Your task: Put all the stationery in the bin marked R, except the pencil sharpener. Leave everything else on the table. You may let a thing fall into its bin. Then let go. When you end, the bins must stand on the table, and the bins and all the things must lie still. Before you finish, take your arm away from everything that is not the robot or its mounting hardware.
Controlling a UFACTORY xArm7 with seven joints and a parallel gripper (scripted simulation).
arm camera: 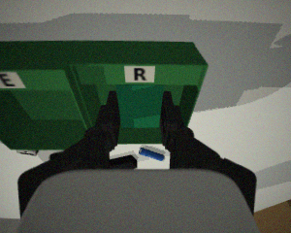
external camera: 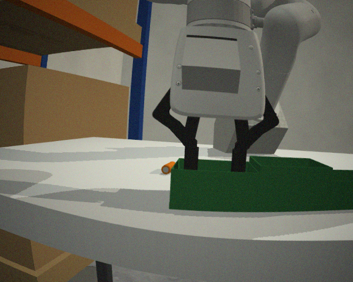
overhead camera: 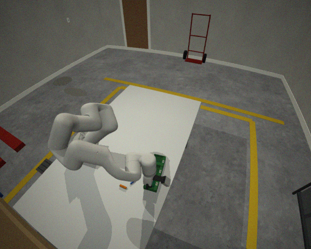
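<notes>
My gripper is now 2 cm above the small green block. Round my hand: black cylinder (12 cm behind, 11 cm to the left, 3 cm below); then blue cylinder (11 cm behind, 3 cm to the right, 3 cm below); then black block (15 cm behind, 3 cm to the left, 3 cm below).
</notes>
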